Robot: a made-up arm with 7 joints. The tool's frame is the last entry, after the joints. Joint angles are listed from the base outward.
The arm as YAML. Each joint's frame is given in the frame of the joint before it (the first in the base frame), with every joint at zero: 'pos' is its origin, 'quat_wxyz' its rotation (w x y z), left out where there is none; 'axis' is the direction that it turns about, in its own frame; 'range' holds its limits. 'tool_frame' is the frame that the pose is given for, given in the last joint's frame.
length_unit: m
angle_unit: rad
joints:
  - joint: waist
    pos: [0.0, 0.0, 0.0]
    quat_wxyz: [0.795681, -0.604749, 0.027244, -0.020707]
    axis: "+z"
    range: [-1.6, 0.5]
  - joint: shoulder
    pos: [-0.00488, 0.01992, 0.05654]
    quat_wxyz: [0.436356, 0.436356, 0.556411, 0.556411]
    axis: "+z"
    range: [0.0, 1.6]
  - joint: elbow
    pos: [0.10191, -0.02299, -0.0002]
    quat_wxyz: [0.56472, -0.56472, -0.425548, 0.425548]
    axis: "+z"
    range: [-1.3, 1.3]
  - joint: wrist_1
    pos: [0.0, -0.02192, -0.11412]
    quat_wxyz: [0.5, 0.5, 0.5, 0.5]
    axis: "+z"
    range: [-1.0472, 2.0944]
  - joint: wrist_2
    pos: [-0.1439, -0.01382, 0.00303]
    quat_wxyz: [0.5, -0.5, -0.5, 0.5]
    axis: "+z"
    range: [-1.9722, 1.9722]
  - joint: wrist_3
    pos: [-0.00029, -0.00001, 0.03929]
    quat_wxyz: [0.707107, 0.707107, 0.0, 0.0]
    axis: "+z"
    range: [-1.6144, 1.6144]
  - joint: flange
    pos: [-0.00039, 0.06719, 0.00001]
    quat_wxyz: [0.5, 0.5, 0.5, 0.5]
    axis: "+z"
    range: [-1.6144, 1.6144]
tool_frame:
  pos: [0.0, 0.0, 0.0]
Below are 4 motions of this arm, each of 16 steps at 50 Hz.
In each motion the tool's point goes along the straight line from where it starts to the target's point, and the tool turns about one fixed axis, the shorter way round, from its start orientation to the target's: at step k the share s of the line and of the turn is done. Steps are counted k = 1, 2, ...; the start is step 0. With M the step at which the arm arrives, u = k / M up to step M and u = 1 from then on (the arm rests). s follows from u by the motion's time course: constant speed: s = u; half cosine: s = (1 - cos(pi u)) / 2; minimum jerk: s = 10 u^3 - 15 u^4 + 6 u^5.
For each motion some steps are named. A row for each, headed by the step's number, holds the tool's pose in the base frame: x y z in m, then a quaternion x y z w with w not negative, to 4 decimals.
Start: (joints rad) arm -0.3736 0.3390 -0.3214 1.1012 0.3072 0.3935 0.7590
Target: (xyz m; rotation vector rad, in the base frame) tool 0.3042 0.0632 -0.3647 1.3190 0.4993 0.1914
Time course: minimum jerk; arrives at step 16
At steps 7, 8, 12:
7: 0.2171 0.1344 -0.4024 0.6004 0.3444 0.1485 0.7063
8: 0.2335 0.1210 -0.3953 0.6022 0.3232 0.1373 0.7170
12: 0.2896 0.0752 -0.3710 0.6053 0.2489 0.0982 0.7497

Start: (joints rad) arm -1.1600 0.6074 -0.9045 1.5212 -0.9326 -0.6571 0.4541
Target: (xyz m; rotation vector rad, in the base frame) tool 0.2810 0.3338 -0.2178 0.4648 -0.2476 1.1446
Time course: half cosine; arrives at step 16
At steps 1, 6, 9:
1: 0.4045 0.2260 -0.1775 0.1983 -0.0812 0.3026 0.9287
6: 0.3672 0.2586 -0.1896 0.2056 -0.0924 0.3759 0.8988
9: 0.3312 0.2900 -0.2014 0.2114 -0.1026 0.4443 0.8645

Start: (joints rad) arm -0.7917 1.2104 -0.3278 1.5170 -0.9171 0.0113 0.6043
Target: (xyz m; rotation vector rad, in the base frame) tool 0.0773 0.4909 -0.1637 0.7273 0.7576 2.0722
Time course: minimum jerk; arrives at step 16
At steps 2, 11, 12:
2: 0.2012 0.4713 -0.1239 0.1717 0.1907 0.7194 0.6455
11: 0.1000 0.4873 -0.1564 0.2678 0.2812 0.8059 0.4468
12: 0.0903 0.4888 -0.1595 0.2762 0.2890 0.8115 0.4262

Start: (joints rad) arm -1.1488 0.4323 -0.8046 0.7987 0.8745 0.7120 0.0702
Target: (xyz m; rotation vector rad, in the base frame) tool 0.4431 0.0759 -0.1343 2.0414 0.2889 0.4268
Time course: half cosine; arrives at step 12
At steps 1, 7, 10, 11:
1: 0.4338 0.0562 -0.1576 0.8087 0.0809 0.0918 0.5754
7: 0.4396 0.0685 -0.1431 0.8312 0.1049 0.1446 0.5264
10: 0.4425 0.0746 -0.1359 0.8405 0.1166 0.1704 0.5009
11: 0.4429 0.0756 -0.1347 0.8419 0.1186 0.1747 0.4967

